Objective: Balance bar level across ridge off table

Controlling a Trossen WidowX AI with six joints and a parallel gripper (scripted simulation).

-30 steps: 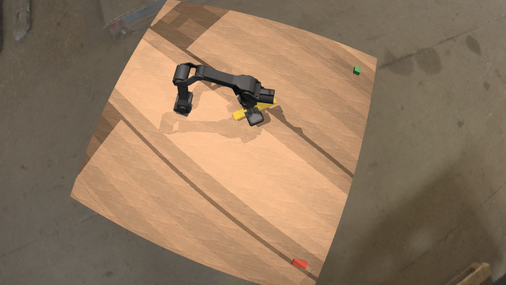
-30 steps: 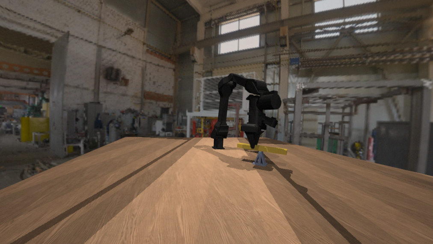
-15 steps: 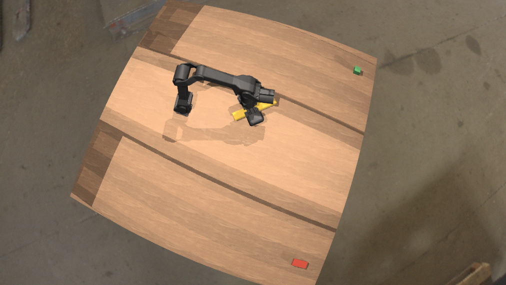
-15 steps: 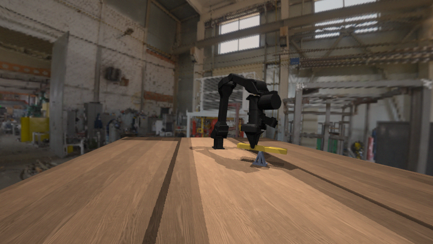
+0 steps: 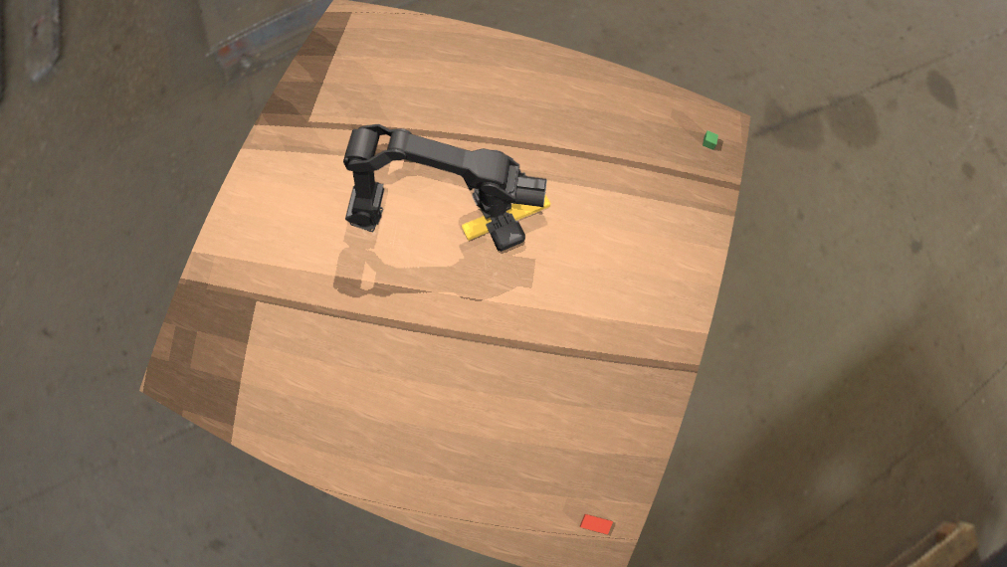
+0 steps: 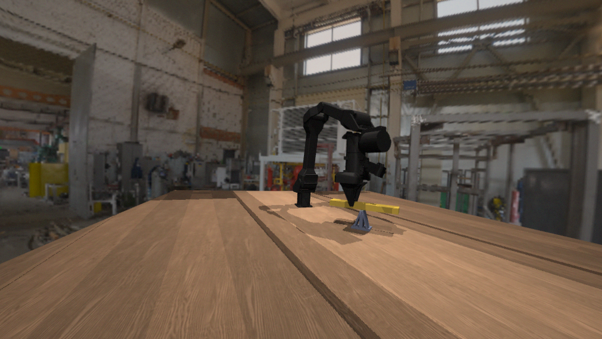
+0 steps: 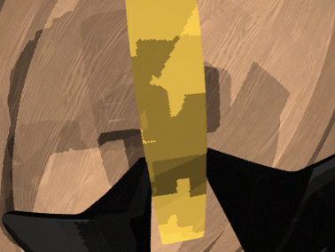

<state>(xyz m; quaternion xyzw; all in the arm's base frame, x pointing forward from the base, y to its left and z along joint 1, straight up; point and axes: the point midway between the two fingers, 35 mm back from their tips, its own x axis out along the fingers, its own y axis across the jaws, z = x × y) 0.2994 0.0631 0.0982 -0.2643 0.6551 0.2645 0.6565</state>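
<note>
Now: gripper tip 2 cm short of the yellow bar and 2 cm to the right of it. From my gripper tip the other things lie so: flat red block (44 cm ahead, 56 cm to the right, 6 cm below); then green cube (44 cm ahead, 44 cm to the left, 5 cm below).
</note>
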